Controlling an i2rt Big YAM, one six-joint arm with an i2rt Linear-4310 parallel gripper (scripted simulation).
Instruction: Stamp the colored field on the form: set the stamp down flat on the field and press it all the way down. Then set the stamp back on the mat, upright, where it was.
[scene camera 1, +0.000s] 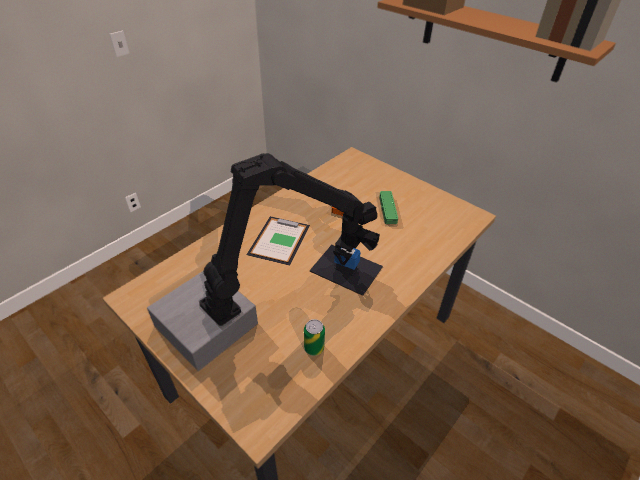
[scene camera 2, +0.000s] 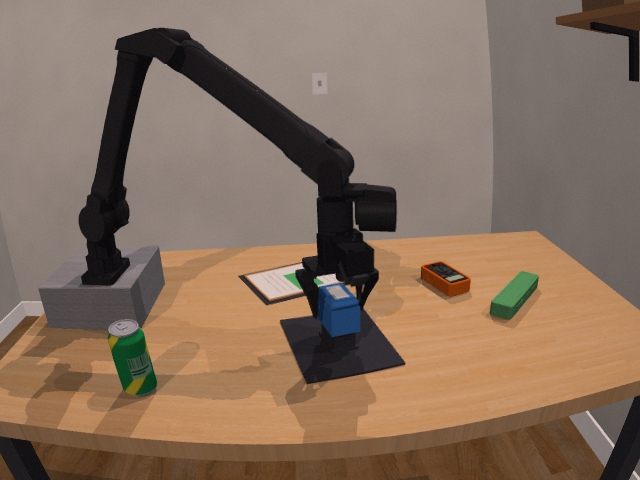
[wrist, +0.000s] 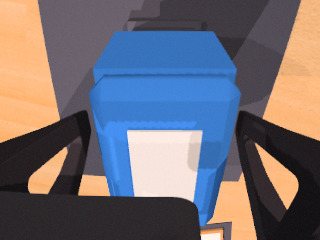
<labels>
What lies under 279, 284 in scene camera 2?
A clipboard.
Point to a green case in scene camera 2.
At 506, 304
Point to my gripper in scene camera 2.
338, 313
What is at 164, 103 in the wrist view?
A blue stamp.
</labels>
